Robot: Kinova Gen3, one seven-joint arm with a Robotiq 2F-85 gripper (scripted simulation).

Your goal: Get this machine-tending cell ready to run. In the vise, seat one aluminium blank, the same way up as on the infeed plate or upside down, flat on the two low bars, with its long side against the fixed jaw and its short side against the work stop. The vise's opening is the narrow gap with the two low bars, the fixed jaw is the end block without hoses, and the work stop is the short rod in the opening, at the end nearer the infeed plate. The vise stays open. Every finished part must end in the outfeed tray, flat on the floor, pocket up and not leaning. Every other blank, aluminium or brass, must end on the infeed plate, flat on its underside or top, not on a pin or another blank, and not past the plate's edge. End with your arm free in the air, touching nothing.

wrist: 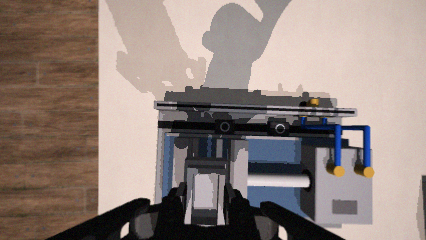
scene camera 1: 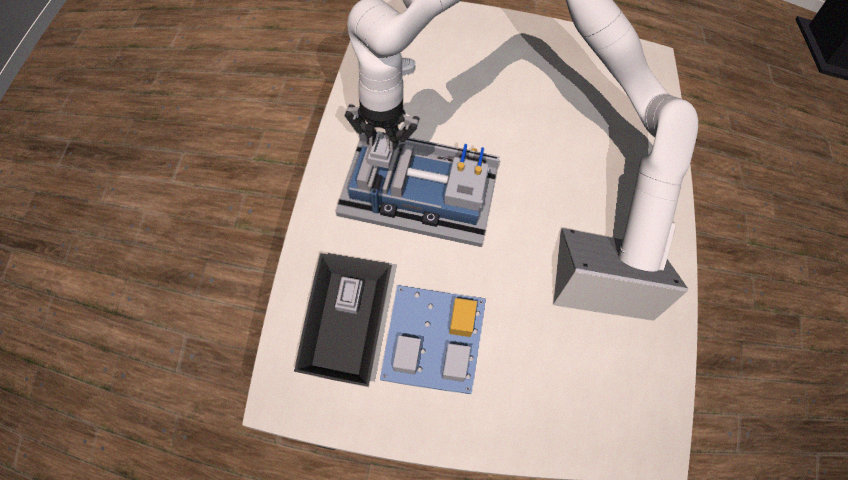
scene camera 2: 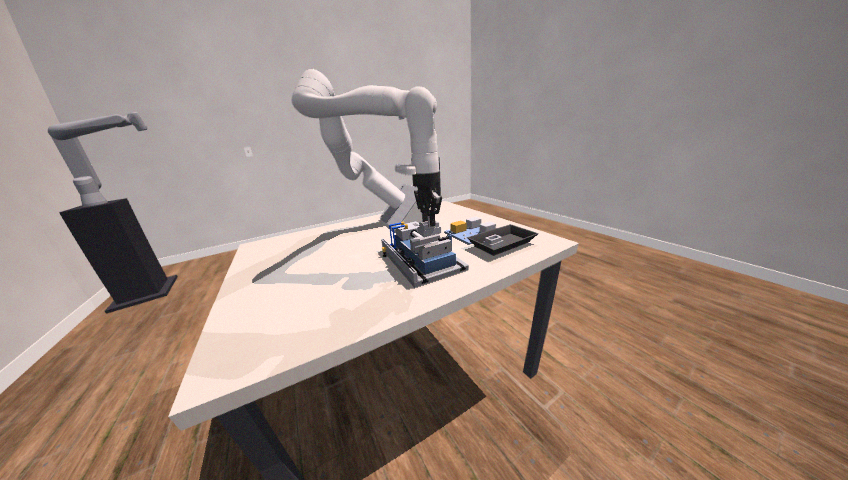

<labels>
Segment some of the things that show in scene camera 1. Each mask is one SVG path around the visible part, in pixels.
A brass blank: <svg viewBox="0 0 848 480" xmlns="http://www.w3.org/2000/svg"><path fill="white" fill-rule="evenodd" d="M455 298L449 334L471 337L477 301Z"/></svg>
</labels>
